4 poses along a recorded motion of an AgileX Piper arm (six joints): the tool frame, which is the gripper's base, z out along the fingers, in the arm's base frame.
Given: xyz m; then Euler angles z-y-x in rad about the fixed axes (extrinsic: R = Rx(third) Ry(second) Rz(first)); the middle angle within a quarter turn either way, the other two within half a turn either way.
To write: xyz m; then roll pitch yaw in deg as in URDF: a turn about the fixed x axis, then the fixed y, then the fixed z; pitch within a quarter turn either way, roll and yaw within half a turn. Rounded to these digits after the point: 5 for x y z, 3 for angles.
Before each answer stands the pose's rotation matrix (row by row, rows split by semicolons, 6 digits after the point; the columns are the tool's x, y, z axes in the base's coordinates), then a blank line. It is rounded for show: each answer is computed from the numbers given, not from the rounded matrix.
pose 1, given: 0.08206, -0.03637, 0.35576, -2.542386, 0.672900, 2.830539
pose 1, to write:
-0.645777 0.441048 0.623256; 0.379400 0.893739 -0.239346; -0.662591 0.081900 -0.744490

0.08206, -0.03637, 0.35576, 173.722, 41.498, 149.565
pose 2, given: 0.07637, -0.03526, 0.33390, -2.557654, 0.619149, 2.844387
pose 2, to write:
-0.679429 0.448975 0.580342; 0.385352 0.891418 -0.238489; -0.624403 0.061600 -0.778669

0.07637, -0.03526, 0.33390, 175.477, 38.638, 150.439
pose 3, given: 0.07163, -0.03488, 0.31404, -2.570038, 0.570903, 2.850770
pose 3, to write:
-0.707680 0.455154 0.540392; 0.387901 0.889563 -0.241267; -0.590527 0.038879 -0.806081

0.07163, -0.03488, 0.31404, 177.239, 36.194, 151.272
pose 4, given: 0.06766, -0.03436, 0.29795, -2.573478, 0.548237, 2.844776
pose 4, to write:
-0.719383 0.459191 0.521183; 0.386027 0.888075 -0.249613; -0.577470 0.021623 -0.816126

0.06766, -0.03436, 0.29795, 178.482, 35.273, 151.782
